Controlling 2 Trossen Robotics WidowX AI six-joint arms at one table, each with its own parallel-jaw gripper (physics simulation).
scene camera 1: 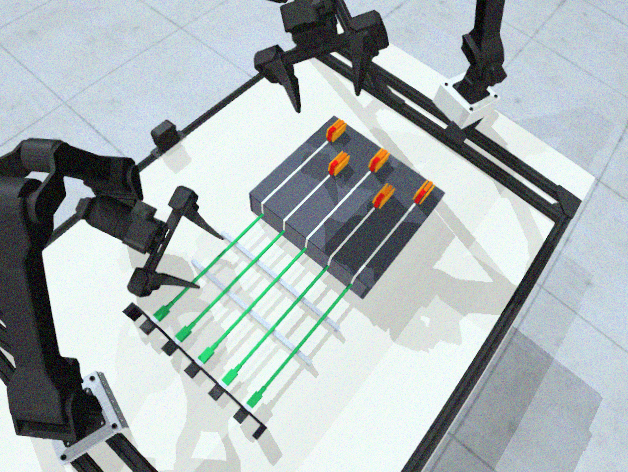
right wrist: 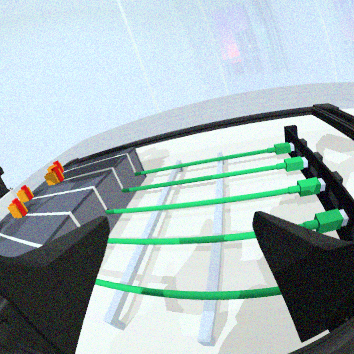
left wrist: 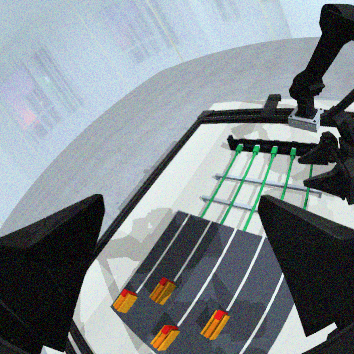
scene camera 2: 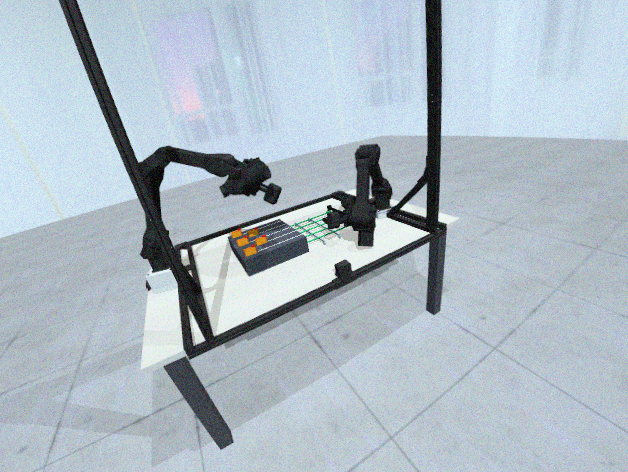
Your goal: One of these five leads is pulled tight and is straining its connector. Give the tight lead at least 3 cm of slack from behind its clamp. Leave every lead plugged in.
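Places are measured from the left arm's base along level axes (x back, y right, z up), in millimetres.
Pixels of known places: left gripper, between the fingertips: (scene camera 1: 326, 103) (left wrist: 183, 203) (scene camera 2: 264, 184); right gripper, between the fingertips: (scene camera 1: 211, 263) (right wrist: 182, 222) (left wrist: 300, 170); left arm's base, origin of its link: (scene camera 1: 470, 90) (right wrist: 2, 195) (scene camera 2: 162, 266); right arm's base, origin of its link: (scene camera 1: 78, 416) (left wrist: 306, 112) (scene camera 2: 382, 207).
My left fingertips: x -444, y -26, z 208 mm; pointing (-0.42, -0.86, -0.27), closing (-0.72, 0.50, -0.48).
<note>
Ahead of a thing's pixels: the offset from my left fingertips to its top centre. "spot": to the spot under its first point.
Five green leads run side by side; the leftmost @(spot: dx -172, dy -2, dz -256 mm) (scene camera 1: 233, 241) and rightmost @(spot: dx -160, dy -218, dz -257 mm) (scene camera 1: 304, 339) show in scene camera 1. Their green plugs, such as one plug (scene camera 1: 254, 398) (right wrist: 330, 220), sit at the black socket strip @(spot: dx -320, dy -214, dz -252 mm) (scene camera 1: 217, 392). White lines continue over the dark block @(spot: dx +45, dy -161, dz -218 mm) (scene camera 1: 385, 243) (left wrist: 200, 260) to orange-red clamps, such as one clamp @(spot: dx +154, dy -125, dz -188 mm) (scene camera 1: 423, 192) (left wrist: 125, 300). The two nearest leads look slightly bowed in the right wrist view; I cannot tell which is tight. My right gripper (scene camera 1: 210, 262) (right wrist: 182, 222) is open and empty above the leftmost leads. My left gripper (scene camera 1: 328, 102) (left wrist: 183, 203) is open and empty above the block's far end.
Two pale rails, one rail (scene camera 1: 314, 310) (right wrist: 120, 310) nearer the block and one rail (scene camera 1: 304, 358) (right wrist: 207, 320) nearer the strip, cross under the leads. A black frame edges the white table. A small black box @(spot: dx -177, dy +265, dz -238 mm) (scene camera 1: 165, 135) (scene camera 2: 343, 270) stands at its edge.
</note>
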